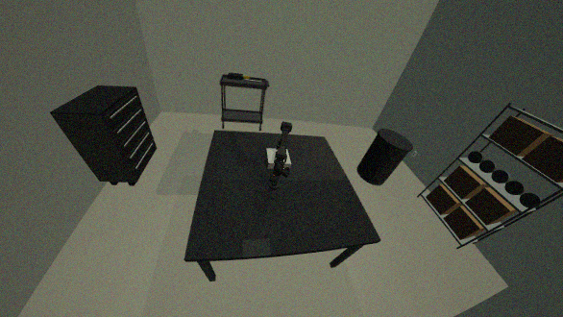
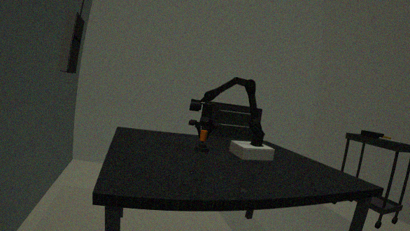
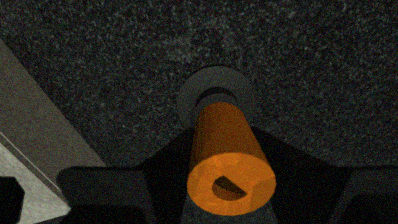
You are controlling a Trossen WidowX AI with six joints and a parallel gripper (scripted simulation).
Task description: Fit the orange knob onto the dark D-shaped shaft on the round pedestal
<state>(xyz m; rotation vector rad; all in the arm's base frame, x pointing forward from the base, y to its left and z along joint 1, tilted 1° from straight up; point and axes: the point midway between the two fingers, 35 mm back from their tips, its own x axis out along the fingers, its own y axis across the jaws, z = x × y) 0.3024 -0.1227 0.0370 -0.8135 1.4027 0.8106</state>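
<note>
The orange knob lies 20 mm above my gripper tip. From my gripper tip the other things lie so: round pedestal: 40 mm below.
</note>
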